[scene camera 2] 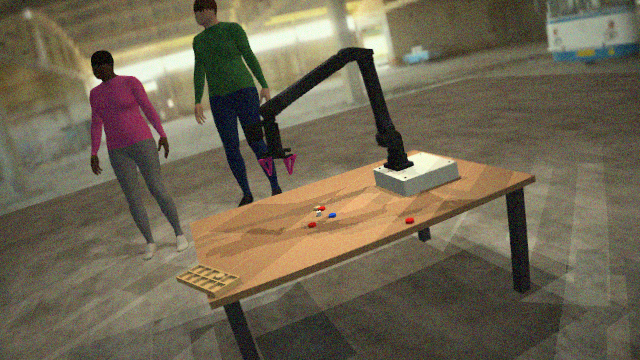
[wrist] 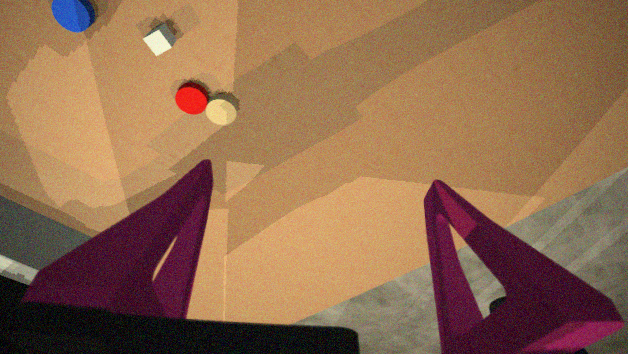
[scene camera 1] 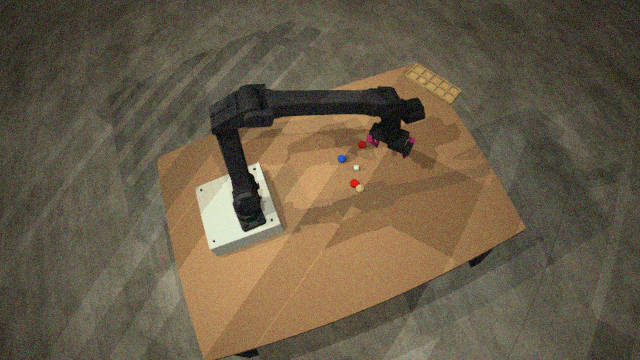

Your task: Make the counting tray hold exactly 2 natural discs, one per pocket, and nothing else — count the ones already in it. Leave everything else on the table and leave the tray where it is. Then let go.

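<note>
A natural disc lies flat on the table, touching or nearly touching a red disc. The wooden counting tray lies at the table's far corner from the arm base. One pocket seems to hold a natural disc, small and blurred here. My gripper is open and empty, high above the table. In the wrist view the natural disc on the table shows ahead of the left fingertip, outside the gap between the fingers.
A white cube, a blue disc and a second red disc lie near the pair. Another red disc lies near the table edge. Two people stand behind the table.
</note>
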